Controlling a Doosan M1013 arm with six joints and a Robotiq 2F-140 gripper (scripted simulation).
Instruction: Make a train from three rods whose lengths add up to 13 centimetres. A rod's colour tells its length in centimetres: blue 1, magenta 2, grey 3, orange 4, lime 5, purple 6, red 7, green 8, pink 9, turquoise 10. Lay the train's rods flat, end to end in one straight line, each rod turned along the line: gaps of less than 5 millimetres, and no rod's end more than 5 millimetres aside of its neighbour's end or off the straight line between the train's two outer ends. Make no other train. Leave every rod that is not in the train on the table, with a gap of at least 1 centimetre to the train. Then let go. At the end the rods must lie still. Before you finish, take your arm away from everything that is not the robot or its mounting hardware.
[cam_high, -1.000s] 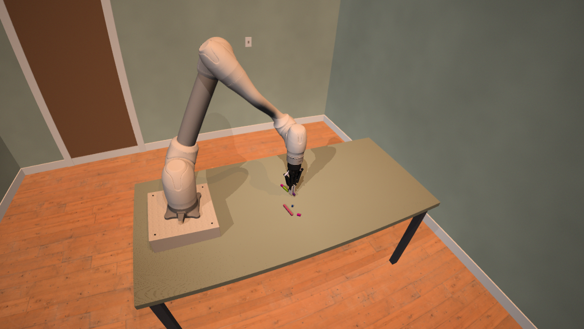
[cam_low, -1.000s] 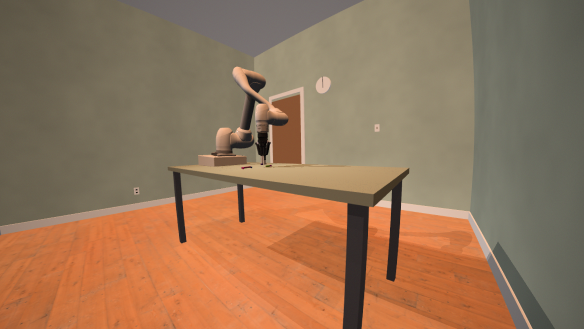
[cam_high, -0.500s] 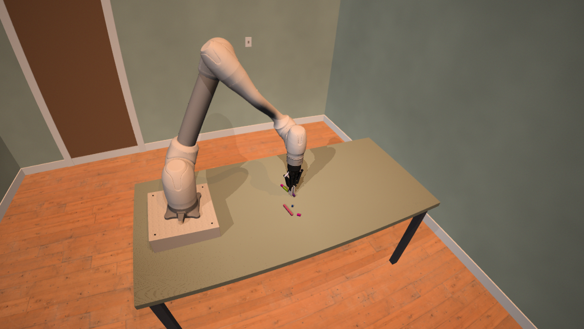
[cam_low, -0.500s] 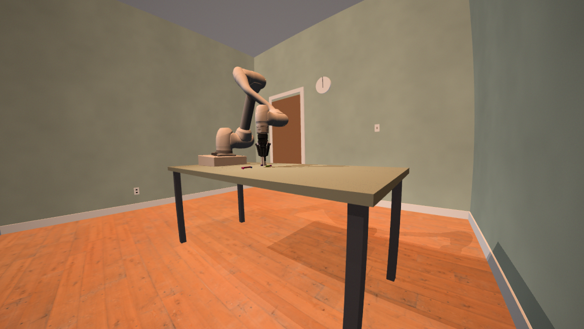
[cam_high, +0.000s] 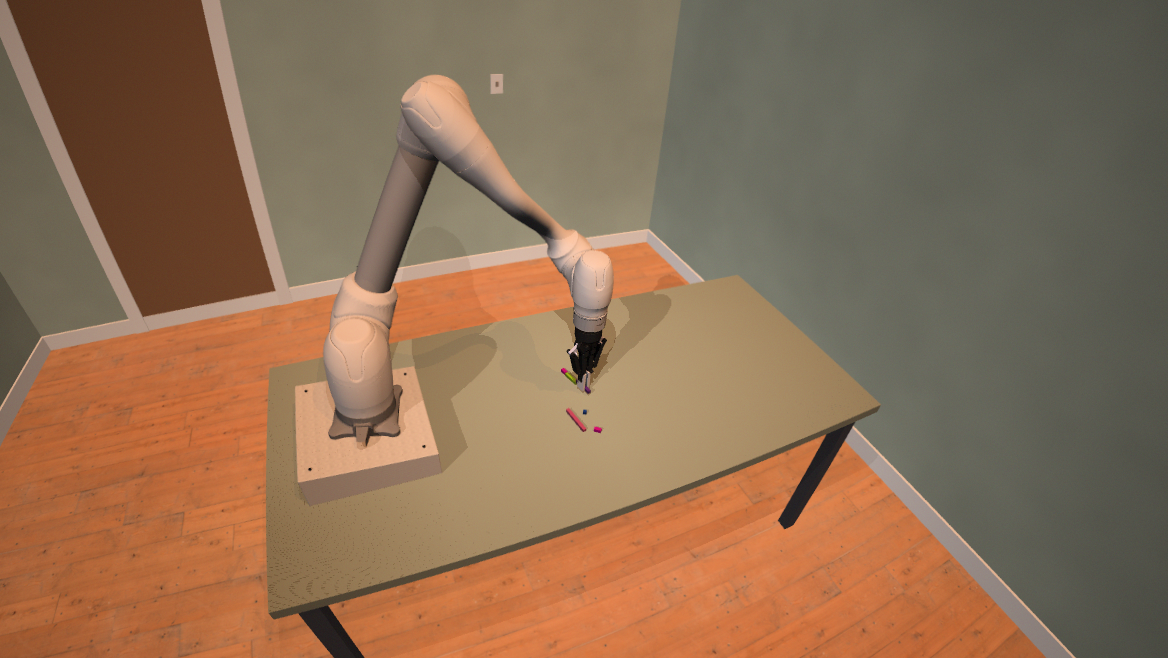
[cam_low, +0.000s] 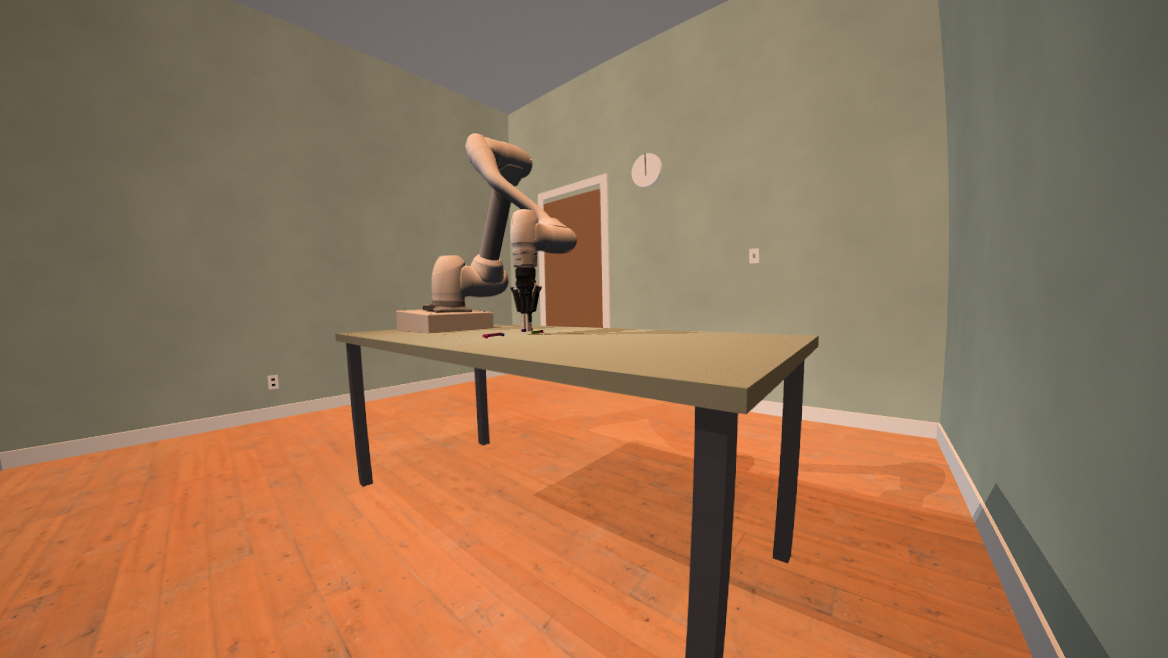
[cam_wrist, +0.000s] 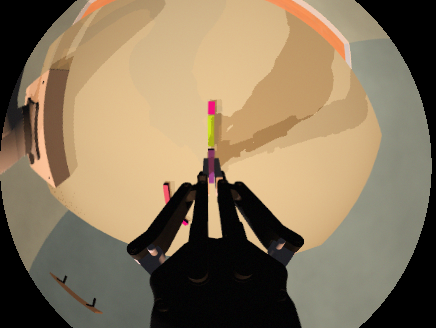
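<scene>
Now: hand 3 cm above the purple rod. Also, from my hand: blue rod 9 cm to the right, 4 cm below, 1 cm behind; then pink rod 12 cm to the right, 5 cm behind, 4 cm below; then lime rod 5 cm to the left, 4 cm below, 3 cm behind.
</scene>
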